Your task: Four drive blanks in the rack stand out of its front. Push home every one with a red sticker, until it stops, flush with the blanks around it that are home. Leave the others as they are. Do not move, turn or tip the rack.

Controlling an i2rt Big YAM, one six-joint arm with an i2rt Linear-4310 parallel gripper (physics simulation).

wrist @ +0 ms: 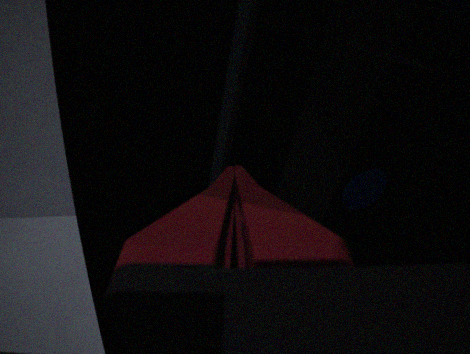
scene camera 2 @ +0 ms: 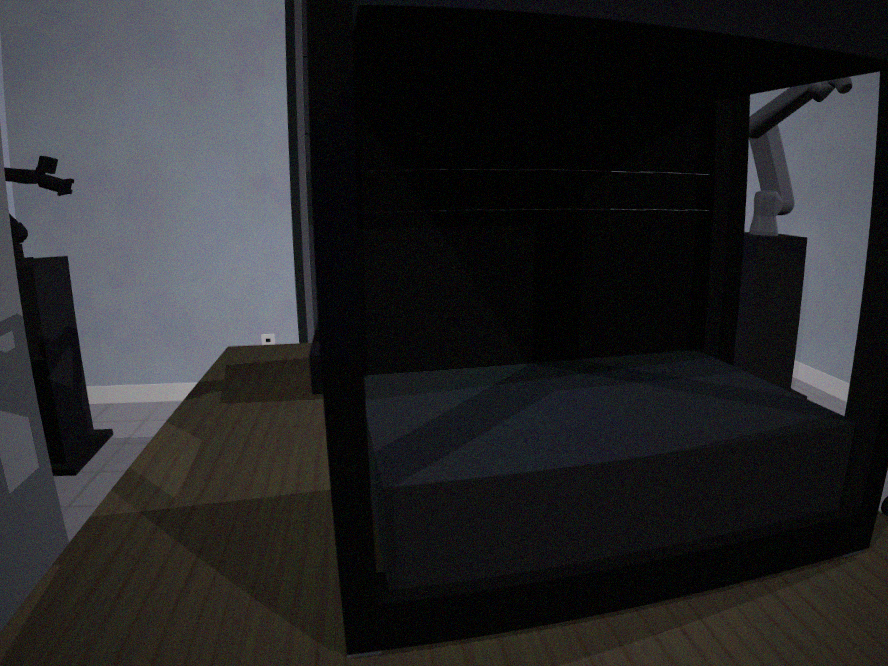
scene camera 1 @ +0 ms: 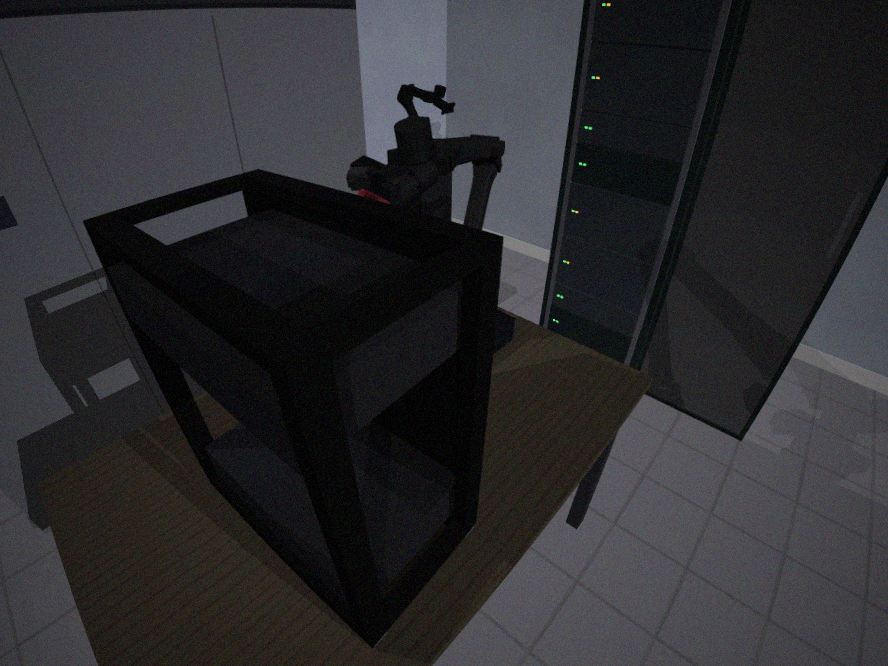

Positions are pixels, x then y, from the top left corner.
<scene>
A black rack shows in the wrist view [350, 119], in scene camera 2 [541, 405] and in scene camera 1 [353, 339].
</scene>
